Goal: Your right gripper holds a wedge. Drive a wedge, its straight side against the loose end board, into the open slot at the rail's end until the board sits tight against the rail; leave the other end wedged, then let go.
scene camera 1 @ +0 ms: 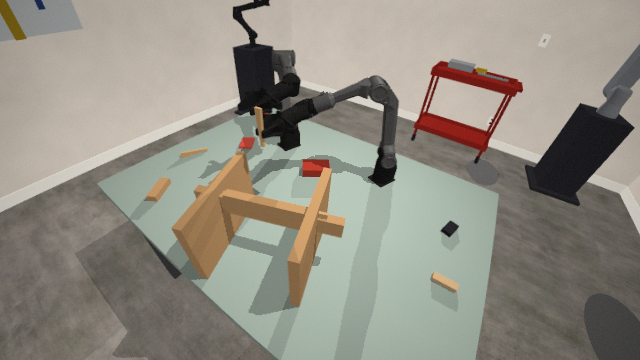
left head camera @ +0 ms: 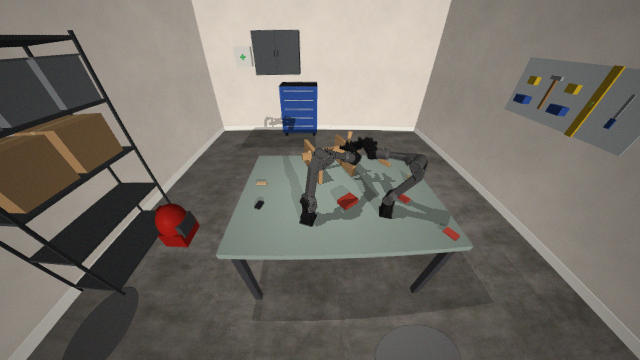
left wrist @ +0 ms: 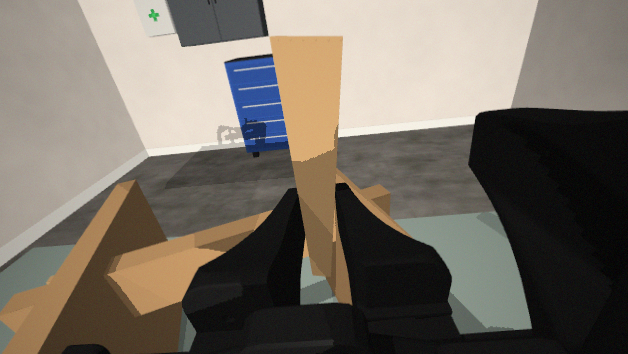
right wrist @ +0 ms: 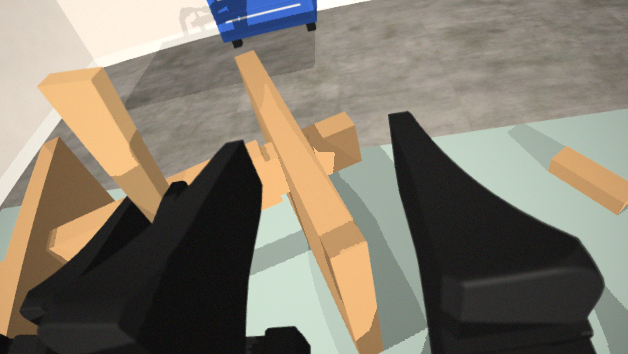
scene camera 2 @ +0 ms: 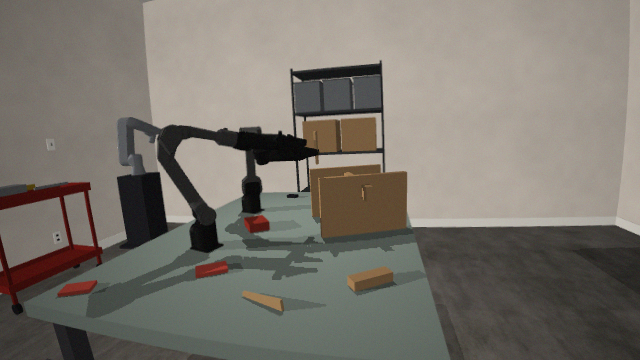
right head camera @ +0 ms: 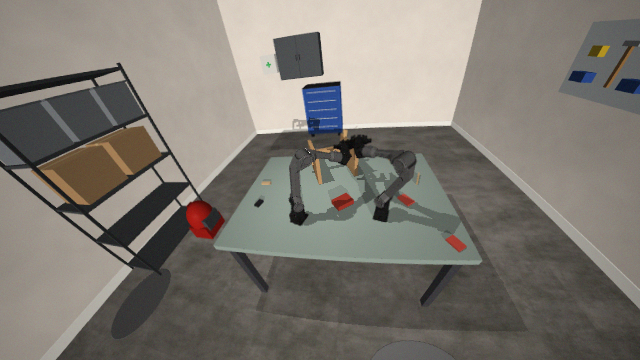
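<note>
My left gripper (left wrist: 319,201) is shut on a long, tapered wooden wedge (left wrist: 312,100) (scene camera 1: 259,125) (scene camera 2: 315,147), held upright above the table. My right gripper (right wrist: 320,152) is open, its fingers wide apart with no wedge between them; it is close beside the left gripper. The right end board (scene camera 1: 210,220) (scene camera 2: 360,215) and the left end board (scene camera 1: 306,245) (left wrist: 85,270) stand upright, joined by the rail (scene camera 1: 265,207) (left wrist: 200,250). In the right wrist view, the rail's stub (right wrist: 340,135) passes beyond the right board and has a dark notch beside it. Left-end wedge detail is small.
A wooden block (scene camera 1: 158,189) (scene camera 2: 370,279) and another wedge (scene camera 1: 194,152) (scene camera 2: 263,301) lie right of the boards. A red block (scene camera 1: 315,168) (scene camera 2: 256,223) lies between the arm bases and boards. A black block (scene camera 1: 450,228) and a small wooden piece (scene camera 1: 445,281) lie left.
</note>
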